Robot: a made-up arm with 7 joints.
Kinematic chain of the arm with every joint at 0, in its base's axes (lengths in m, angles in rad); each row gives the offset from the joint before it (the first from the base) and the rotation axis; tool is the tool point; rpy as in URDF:
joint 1: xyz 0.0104 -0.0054 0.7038 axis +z
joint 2: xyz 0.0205 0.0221 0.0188 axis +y
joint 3: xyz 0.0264 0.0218 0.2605 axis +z
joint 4: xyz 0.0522 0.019 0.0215 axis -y
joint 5: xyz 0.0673 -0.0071 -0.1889 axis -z
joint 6: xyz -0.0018 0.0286 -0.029 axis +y
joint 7: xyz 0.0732 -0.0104 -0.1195 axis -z
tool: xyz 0.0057 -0.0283 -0.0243 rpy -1.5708 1.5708 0
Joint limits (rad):
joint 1: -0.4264..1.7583
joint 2: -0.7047..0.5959
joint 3: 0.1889..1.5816
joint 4: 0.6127..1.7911
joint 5: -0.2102..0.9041
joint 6: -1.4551..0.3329
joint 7: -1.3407..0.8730
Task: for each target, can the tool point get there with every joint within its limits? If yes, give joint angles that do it. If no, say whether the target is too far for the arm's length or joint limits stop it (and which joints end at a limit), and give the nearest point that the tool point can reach.
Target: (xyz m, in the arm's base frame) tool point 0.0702 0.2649 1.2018
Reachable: yes | joints -0.0383 -0.4462 0.9443 1.2303 0.2367 -1.3054 0.5041
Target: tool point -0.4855 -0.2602 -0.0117
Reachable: no: too far | nearest point -0.3644 0.1003 0.6383 | short by 0.753 m
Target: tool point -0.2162 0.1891 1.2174
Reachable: yes | joints 1.3038 0.0412 1.4251 1.5207 0.2308 -1.2790 -0.6128
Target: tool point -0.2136 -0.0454 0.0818
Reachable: no: joint limits stop it (at a limit: joint 1, joint 2, joint 4, joint 5, joint 6) | nearest point -0.2465 0.2358 0.5603 | short by 0.556 m
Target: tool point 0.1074 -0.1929 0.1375
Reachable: no: joint limits stop it (at a limit: joint 1, joint 2, joint 3, joint 4, joint 5, joint 6) | nearest point 0.3485 -0.0611 0.5324 | short by 0.481 m
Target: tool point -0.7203 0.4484 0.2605
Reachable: no: too far | nearest point -0.3756 0.3137 0.6319 | short by 0.524 m
